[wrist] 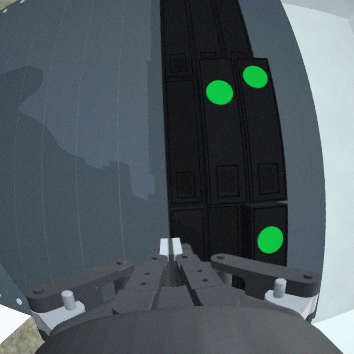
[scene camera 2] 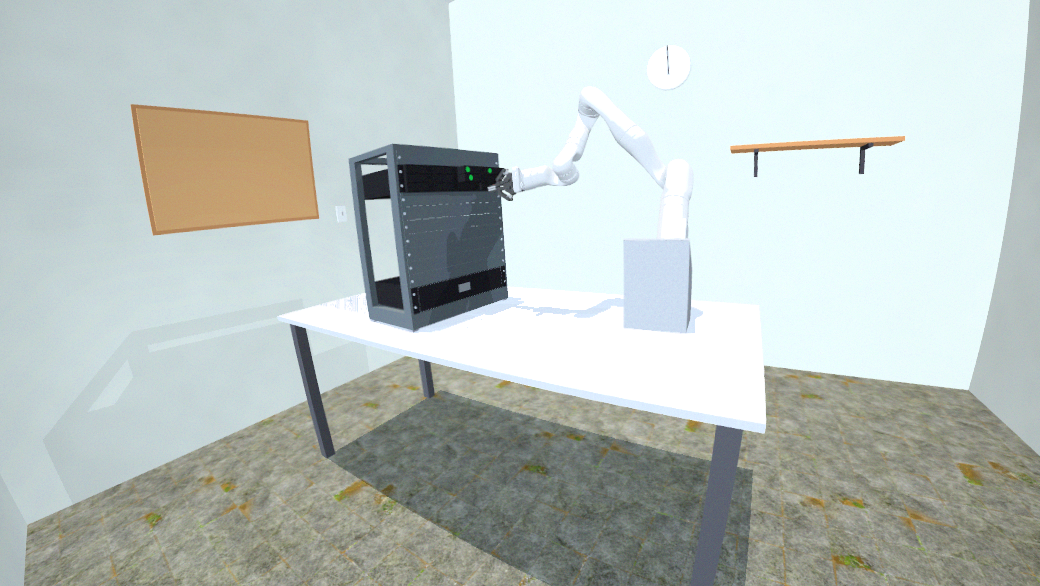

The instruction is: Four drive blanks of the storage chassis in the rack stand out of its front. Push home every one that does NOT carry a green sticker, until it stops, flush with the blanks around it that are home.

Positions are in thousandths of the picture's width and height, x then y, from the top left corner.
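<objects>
Rack in the wrist view (335,335), also in scene camera 2 (443,453).
</objects>
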